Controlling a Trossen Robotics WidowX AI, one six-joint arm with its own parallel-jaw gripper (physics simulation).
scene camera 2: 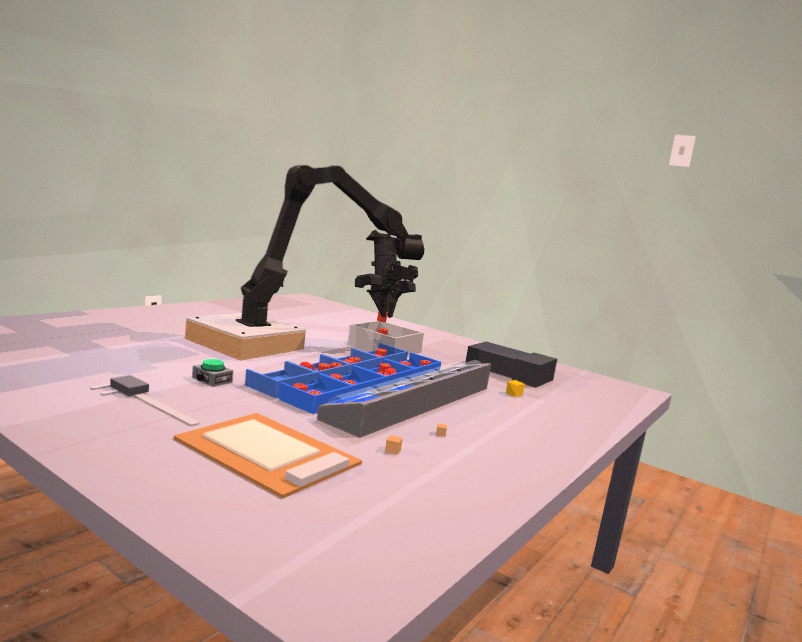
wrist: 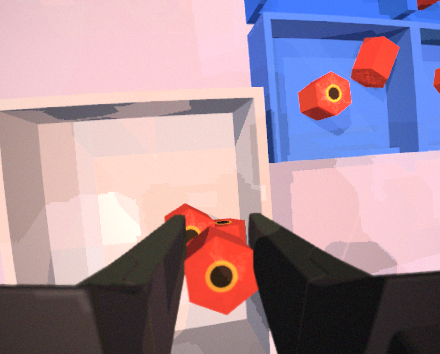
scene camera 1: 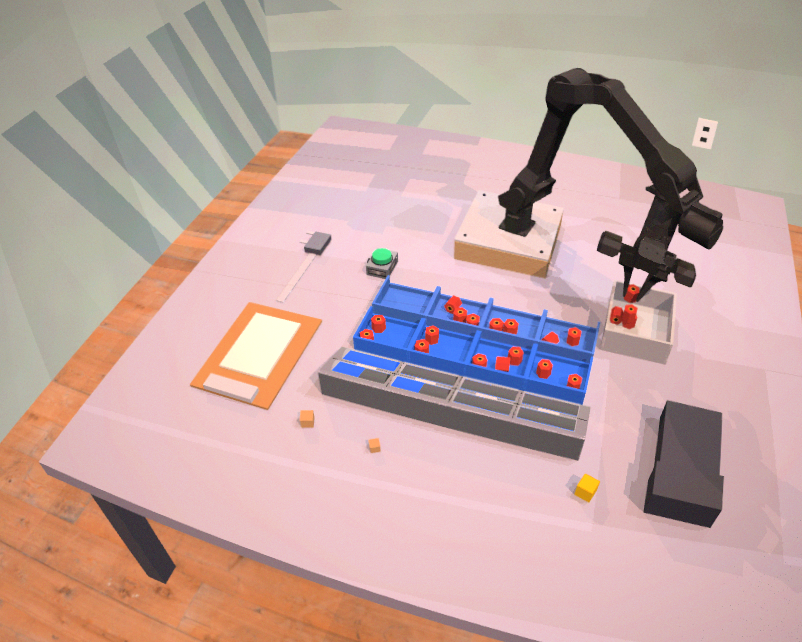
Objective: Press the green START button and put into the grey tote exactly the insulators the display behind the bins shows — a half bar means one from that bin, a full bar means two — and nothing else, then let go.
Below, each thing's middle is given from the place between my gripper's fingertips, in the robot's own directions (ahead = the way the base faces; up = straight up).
Scene:
The grey tote (scene camera 1: 651, 339) is 2 cm behind my hand, 3 cm to the left of it and 6 cm below it. The rest, counted from my hand: grey tool (scene camera 2: 129, 385): 13 cm ahead, 67 cm to the right, 8 cm below; then dark box (scene camera 1: 685, 484): 26 cm ahead, 19 cm to the left, 6 cm below.

